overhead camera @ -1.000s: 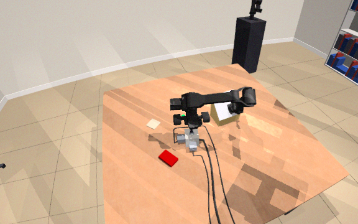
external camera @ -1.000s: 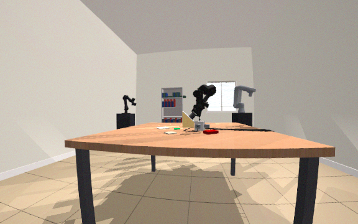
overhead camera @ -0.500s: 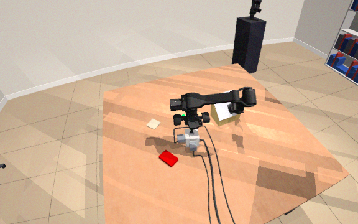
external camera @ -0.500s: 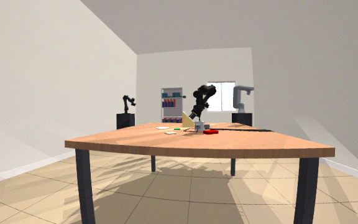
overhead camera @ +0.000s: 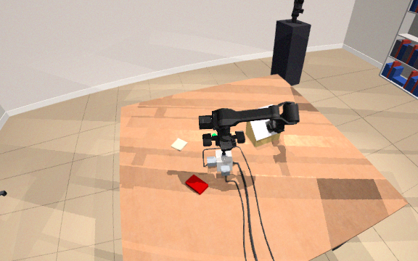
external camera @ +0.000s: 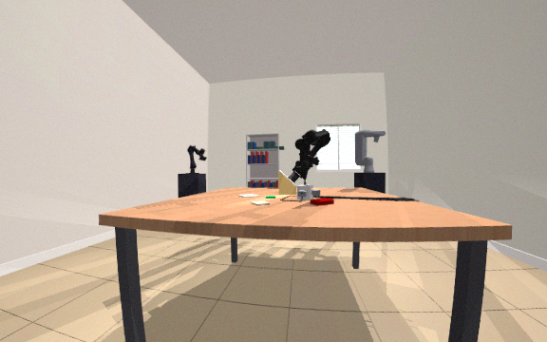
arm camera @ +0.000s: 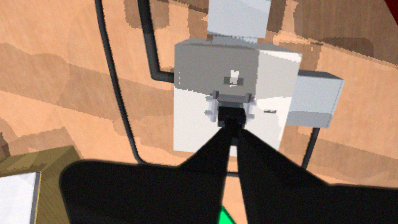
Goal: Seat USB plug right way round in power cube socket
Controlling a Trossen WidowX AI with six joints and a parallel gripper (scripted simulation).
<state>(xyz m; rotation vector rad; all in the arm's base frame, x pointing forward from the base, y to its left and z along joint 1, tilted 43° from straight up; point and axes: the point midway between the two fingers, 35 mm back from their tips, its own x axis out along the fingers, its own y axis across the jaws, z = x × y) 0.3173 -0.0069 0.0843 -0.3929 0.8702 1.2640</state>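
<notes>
Now: the black USB plug 20 mm below my gripper tip. The rest, counted from my gripper tip: green piece: 190 mm to the right, 100 mm below, 50 mm behind; red block: 170 mm ahead, 100 mm below, 60 mm to the left; USB socket: 40 mm below.
</notes>
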